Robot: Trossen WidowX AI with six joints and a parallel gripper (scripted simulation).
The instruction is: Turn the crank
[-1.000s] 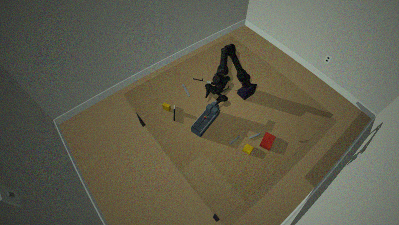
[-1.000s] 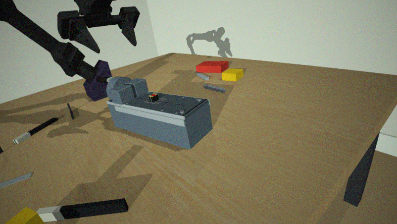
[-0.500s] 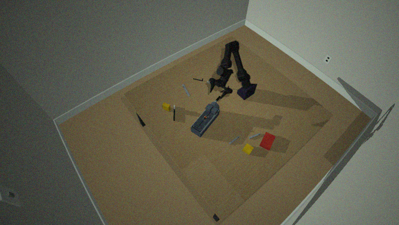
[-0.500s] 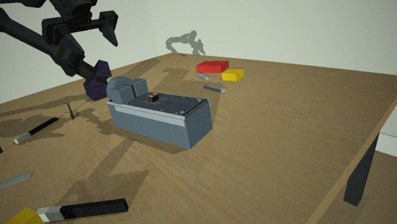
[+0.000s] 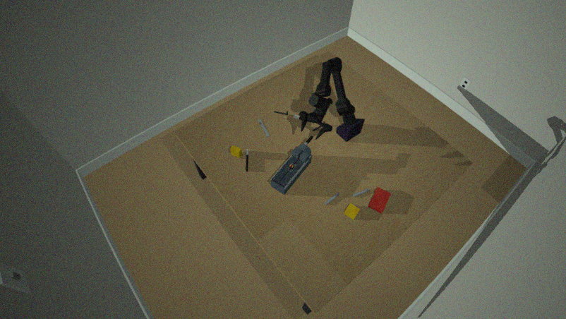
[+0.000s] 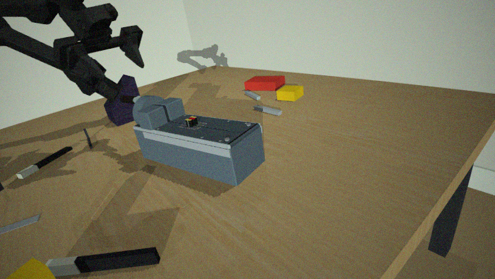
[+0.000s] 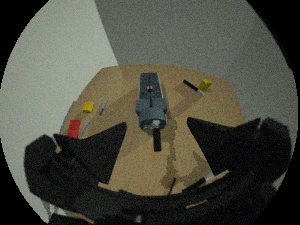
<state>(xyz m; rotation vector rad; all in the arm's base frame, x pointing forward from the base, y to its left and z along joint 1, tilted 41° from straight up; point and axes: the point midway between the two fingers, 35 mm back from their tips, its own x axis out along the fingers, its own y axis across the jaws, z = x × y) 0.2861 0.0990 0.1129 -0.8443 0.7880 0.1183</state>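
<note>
The dark crank handle is 20 mm behind my gripper tip, 10 mm to the right of it and 60 mm below it. The rest, counted from my gripper tip: red pointer: 150 mm ahead, 70 mm to the left, 100 mm below; red block: 170 mm behind, 460 mm to the left, 160 mm below; grey bar: 120 mm ahead, 300 mm to the right, 180 mm below.
</note>
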